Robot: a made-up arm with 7 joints. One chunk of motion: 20 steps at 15 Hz.
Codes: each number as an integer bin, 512 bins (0 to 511) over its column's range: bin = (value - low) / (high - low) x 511, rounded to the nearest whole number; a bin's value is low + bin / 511 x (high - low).
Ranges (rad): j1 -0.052..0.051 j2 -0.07..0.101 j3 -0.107..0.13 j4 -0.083..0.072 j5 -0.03..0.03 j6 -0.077..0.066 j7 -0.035..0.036
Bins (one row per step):
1: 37 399 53 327 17 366 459
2: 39 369 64 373 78 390 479
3: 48 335 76 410 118 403 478
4: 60 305 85 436 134 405 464
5: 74 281 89 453 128 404 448
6: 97 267 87 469 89 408 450
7: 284 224 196 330 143 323 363
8: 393 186 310 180 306 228 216
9: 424 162 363 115 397 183 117
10: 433 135 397 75 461 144 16
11: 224 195 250 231 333 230 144
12: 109 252 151 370 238 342 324
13: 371 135 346 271 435 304 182
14: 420 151 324 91 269 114 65
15: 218 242 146 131 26 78 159
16: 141 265 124 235 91 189 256
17: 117 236 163 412 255 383 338
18: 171 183 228 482 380 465 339
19: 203 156 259 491 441 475 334
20: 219 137 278 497 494 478 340
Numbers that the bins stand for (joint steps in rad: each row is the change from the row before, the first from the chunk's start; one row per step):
1: -0.04454 0.06352 -0.08242 0.01619 -0.02800 0.02542 0.02877
2: -0.04414 0.05348 -0.07732 0.03014 -0.02084 0.03214 0.03155
3: -0.04232 0.04210 -0.07175 0.04136 -0.01614 0.03578 0.03141
4: -0.03991 0.03206 -0.06758 0.04925 -0.01427 0.03634 0.02947
5: -0.03708 0.02403 -0.06572 0.05441 -0.01497 0.03606 0.02725
6: -0.03245 0.01935 -0.06665 0.05926 -0.01955 0.03718 0.02752
7: 0.00524 0.00496 -0.01610 0.01710 -0.01321 0.01339 0.01544
8: 0.02722 -0.00776 0.03678 -0.02840 0.00593 -0.01320 -0.00499
9: 0.03346 -0.01579 0.06136 -0.04812 0.01661 -0.02579 -0.01874
10: 0.03528 -0.02482 0.07713 -0.06025 0.02413 -0.03670 -0.03278
11: -0.00685 -0.00475 0.00895 -0.01293 0.00910 -0.01264 -0.01499
12: -0.03003 0.01433 -0.03697 0.02923 -0.00205 0.01871 0.01002
13: 0.02278 -0.02482 0.05347 -0.00080 0.02108 0.00807 -0.00971
14: 0.03266 -0.01947 0.04327 -0.05540 0.00159 -0.04510 -0.02597
15: -0.00806 0.01098 -0.03929 -0.04326 -0.02695 -0.05517 -0.01291
16: -0.02358 0.01868 -0.04949 -0.01172 -0.01932 -0.02411 0.00057
17: -0.02842 0.00897 -0.03140 0.04197 -0.00006 0.03018 0.01196
18: -0.01753 -0.00876 -0.00125 0.06320 0.01462 0.05313 0.01210
19: -0.01108 -0.01780 0.01312 0.06593 0.02178 0.05593 0.01141
20: -0.00786 -0.02415 0.02194 0.06775 0.02800 0.05677 0.01224

